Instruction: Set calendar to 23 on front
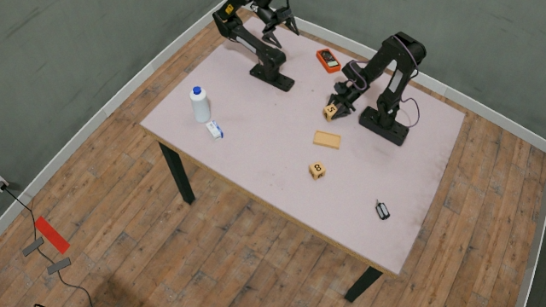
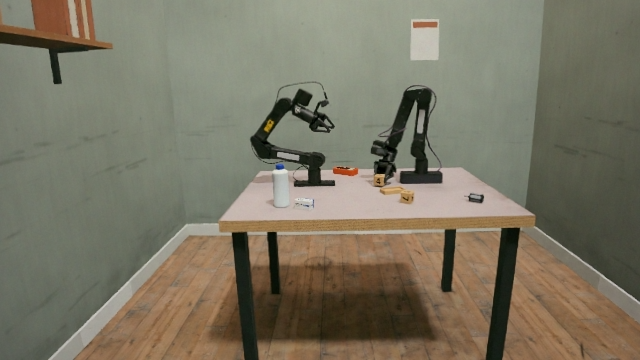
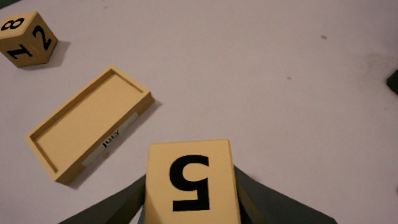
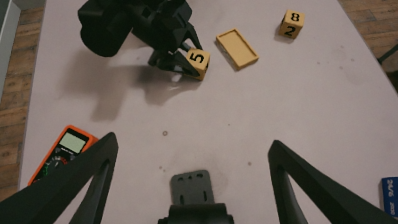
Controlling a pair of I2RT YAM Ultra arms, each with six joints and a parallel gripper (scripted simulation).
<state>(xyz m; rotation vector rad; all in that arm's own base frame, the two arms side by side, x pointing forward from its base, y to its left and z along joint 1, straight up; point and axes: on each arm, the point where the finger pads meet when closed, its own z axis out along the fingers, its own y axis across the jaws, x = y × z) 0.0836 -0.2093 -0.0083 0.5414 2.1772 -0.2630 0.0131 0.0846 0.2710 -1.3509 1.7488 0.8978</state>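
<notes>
Right now my left hand is 25 cm short of the number cube, 8 cm to the right of it and 1 cm above it. The rest, counted from my left hand: wooden tray (10 cm ahead, 4 cm to the left, 2 cm below); white bottle (26 cm ahead, 44 cm to the right, 5 cm above); black object (27 cm ahead, 35 cm to the left, 1 cm below).
</notes>
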